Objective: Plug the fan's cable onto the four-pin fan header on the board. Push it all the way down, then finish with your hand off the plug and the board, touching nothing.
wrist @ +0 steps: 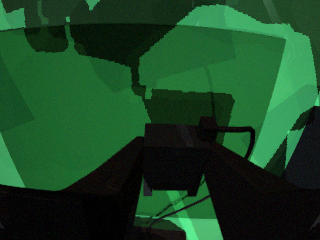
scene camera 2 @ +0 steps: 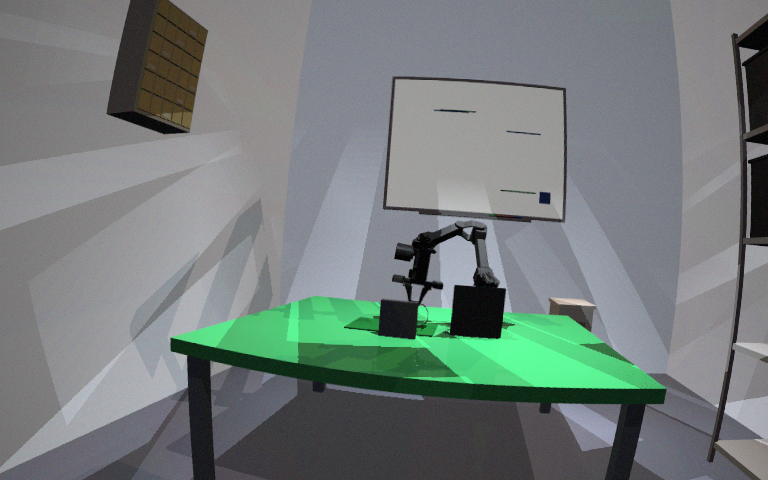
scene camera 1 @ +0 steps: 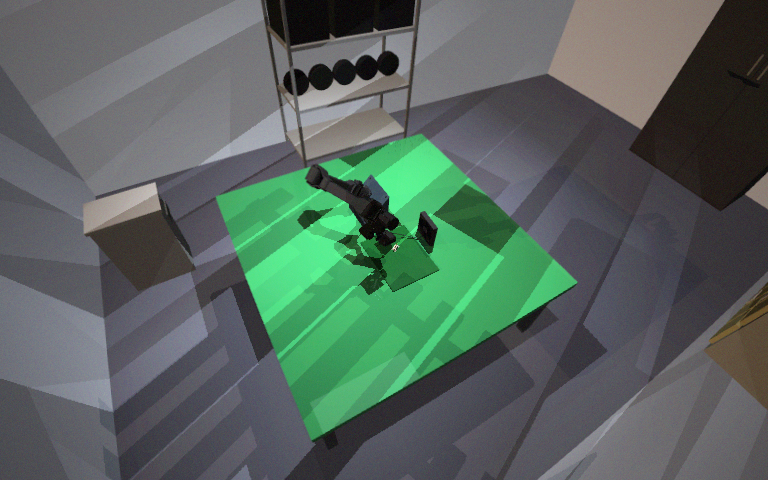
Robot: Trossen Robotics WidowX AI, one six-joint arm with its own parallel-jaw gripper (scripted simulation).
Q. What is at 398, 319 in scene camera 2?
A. A black fan.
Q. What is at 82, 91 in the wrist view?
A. A dark green board.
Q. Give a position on a dark green board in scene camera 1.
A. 410, 263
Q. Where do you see a fan plug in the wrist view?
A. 175, 155
